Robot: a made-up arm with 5 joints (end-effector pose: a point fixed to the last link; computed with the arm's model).
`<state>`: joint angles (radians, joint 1 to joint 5).
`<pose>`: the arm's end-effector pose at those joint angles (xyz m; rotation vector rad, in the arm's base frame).
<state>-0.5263 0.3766 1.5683 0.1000 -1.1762</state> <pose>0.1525 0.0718 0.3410 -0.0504 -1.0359 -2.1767</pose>
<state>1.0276 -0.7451 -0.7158 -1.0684 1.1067</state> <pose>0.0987 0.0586 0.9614 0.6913 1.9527 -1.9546</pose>
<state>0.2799 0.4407 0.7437 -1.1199 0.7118</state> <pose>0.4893 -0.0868 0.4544 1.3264 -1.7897 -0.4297</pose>
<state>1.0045 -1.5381 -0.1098 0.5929 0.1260</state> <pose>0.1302 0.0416 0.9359 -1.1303 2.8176 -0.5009</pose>
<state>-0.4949 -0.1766 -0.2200 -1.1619 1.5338</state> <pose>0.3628 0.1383 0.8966 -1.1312 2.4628 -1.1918</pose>
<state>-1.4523 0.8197 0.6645 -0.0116 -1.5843</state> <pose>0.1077 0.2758 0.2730 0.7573 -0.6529 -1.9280</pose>
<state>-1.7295 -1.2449 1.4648 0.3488 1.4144</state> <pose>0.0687 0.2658 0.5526 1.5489 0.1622 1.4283</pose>
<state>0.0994 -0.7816 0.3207 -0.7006 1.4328</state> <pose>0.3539 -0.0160 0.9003 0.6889 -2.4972 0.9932</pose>
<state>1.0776 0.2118 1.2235 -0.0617 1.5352</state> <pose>0.2325 -0.1949 0.3489 0.7184 -0.6443 -1.2508</pose>
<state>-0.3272 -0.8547 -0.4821 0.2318 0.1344</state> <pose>0.2057 0.0612 1.0037 -2.4479 1.4237 -0.3638</pose>
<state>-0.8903 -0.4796 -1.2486 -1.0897 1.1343</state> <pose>0.0532 -0.0643 0.9359 -0.6851 1.2406 -0.5180</pose>
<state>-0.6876 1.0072 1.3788 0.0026 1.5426</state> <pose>0.1050 -0.0039 0.3332 0.3623 0.9342 -0.0322</pose>
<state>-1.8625 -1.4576 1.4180 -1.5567 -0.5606</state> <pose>0.0426 0.1078 0.7512 -1.9124 -1.2853 0.3941</pose>
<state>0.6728 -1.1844 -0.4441 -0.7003 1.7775</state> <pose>0.0075 0.0960 0.9403 1.1036 2.2665 -1.3618</pose>
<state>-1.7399 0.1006 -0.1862 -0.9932 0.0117</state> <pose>0.0193 0.3882 0.8076 -2.7102 -0.6302 0.0988</pose>
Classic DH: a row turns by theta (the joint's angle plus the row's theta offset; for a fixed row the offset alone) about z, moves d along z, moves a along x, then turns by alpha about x. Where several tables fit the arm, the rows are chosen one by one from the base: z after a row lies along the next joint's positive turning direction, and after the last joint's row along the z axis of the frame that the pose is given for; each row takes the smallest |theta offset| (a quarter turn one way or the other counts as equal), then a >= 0, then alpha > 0; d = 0 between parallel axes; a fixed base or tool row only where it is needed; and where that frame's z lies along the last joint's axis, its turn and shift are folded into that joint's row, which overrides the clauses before.
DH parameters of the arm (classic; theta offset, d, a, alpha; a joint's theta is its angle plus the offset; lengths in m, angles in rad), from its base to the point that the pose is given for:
base (fixed): -0.0083 0 0.12 3.1416
joint 1: -0.0083 -0.55 0.067 1.5708
joint 2: -1.1573 0 0.1518 0
joint 3: 1.1762 0 0.211 0
joint 4: 1.5518 0.026 -0.029 -1.5708
joint 5: 1.4398 -0.1385 -0.0054 0.849
tool (fixed): -0.1928 0.0265 0 0

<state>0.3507 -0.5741 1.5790 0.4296 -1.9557</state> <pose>0.3331 -0.0357 0.4057 0.1817 0.9162 1.9069</pose>
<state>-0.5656 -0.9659 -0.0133 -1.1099 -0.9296</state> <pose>0.1186 0.0526 0.9453 -1.9651 -0.4699 -0.5775</pose>
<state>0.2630 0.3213 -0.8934 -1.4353 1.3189</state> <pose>0.3949 -0.0651 0.8761 -0.1469 2.4457 -1.3733</pose>
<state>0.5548 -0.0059 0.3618 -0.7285 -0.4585</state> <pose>0.5079 -0.1925 0.6706 -1.8844 1.9689 0.7183</pose>
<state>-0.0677 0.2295 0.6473 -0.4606 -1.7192</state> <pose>0.5327 0.0707 0.4942 -1.2171 0.5431 1.9566</pose>
